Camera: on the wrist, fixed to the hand. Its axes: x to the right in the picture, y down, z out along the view.
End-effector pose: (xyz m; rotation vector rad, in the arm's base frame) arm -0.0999 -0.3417 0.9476 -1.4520 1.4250 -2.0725
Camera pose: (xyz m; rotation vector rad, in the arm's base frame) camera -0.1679 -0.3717 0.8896 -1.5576 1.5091 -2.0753
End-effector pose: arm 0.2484 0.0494 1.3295 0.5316 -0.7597 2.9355
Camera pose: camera 0.2067 -0.0046 1.2644 0.5365 -0.8525 2.8202
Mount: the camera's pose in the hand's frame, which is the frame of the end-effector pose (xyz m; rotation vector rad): 0.0180 0.0833 -0.0404 -0.0920 0.0019 -0.0708
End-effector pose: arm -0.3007 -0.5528 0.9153 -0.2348 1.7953 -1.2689
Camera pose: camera -0.3145 -0.4990 0.8391 -0.3516 1.8635 -1.2371
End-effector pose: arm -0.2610 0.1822 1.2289 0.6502 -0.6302 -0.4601
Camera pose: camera -0.2048 0.2476 1.2671 0.5868 -0.5821 -0.5512
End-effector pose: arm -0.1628 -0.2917 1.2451 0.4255 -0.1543 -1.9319
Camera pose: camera -0.0818 -0.3373 1.2289 0.3759 -0.0494 -1.9994
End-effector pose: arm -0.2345 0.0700 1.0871 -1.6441 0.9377 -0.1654
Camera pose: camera -0.2856 0.0275 1.0202 -1.7634 0.9004 -0.1743
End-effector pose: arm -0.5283 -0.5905 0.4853 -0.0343 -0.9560 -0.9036
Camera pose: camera -0.4394 -0.5644 0.5027 -0.0783 -0.9180 -1.0125
